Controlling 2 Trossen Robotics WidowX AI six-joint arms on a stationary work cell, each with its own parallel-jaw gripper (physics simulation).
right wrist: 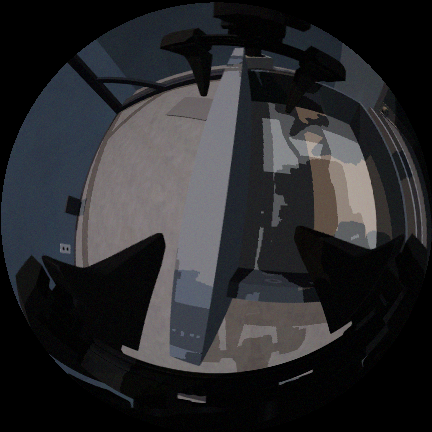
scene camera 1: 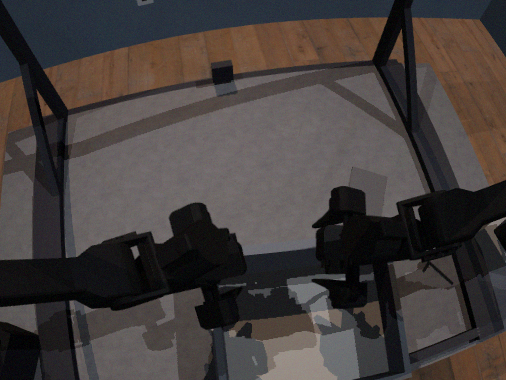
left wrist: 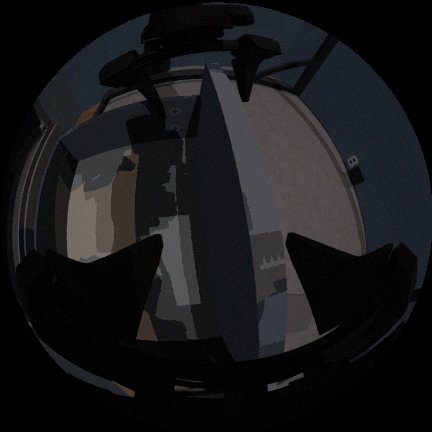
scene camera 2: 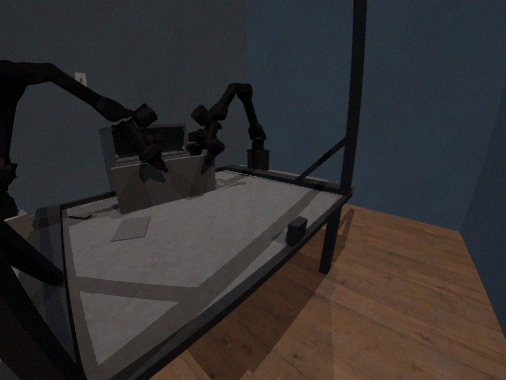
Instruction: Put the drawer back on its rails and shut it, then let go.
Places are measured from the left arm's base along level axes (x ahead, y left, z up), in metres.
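Pixels of known places: left gripper, fingertip midpoint: (right wrist: 244, 100) (scene camera 1: 313, 253) (left wrist: 226, 240) (scene camera 2: 164, 171); right gripper, fingertip midpoint: (right wrist: 231, 236) (left wrist: 206, 106) (scene camera 2: 198, 165); left arm's base, link origin: (right wrist: 253, 54) (scene camera 2: 1, 217); right arm's base, link origin: (scene camera 2: 258, 149).
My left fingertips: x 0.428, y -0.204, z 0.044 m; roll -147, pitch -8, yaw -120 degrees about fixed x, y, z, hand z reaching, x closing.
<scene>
Ahead of a thing's pixels: the offset from my left fingertips to its top centre. "spot": to the spot under its first point.
The drawer's grey front panel (scene camera 1: 280, 264) (scene camera 2: 165, 182) (left wrist: 225, 200) (right wrist: 207, 190) stands upright. Its box interior {spot: dx +0.101, dy +0.136, dz -0.081 m} (scene camera 1: 295, 350) (left wrist: 90, 215) (right wrist: 350, 200) lies behind it, in mixed light and shadow. The cabinet housing (scene camera 2: 107, 147) stands behind the panel in scene camera 2, its opening dark above the panel. The rails are hidden, so I cannot tell how the drawer sits on them. My left gripper (scene camera 1: 317, 254) (left wrist: 226, 240) (right wrist: 244, 100) is open, its fingers apart on either side of the panel. My right gripper (scene camera 1: 240, 256) (right wrist: 231, 236) (left wrist: 206, 106) is open and straddles the panel likewise.
A thin flat plate {dx -0.199, dy -0.061, dz -0.113 m} (scene camera 1: 369, 182) (scene camera 2: 131, 228) lies on the table near the left gripper. A bent dark rod {dx -0.247, dy +0.179, dz -0.110 m} (scene camera 1: 440, 272) (scene camera 2: 80, 217) lies beside the drawer. A small black block {dx -0.071, dy -0.491, dz -0.057 m} (scene camera 1: 222, 72) (scene camera 2: 297, 231) stands at the table's far edge. Dark frame posts (scene camera 1: 392, 37) (scene camera 2: 356, 90) rise from the table.
</scene>
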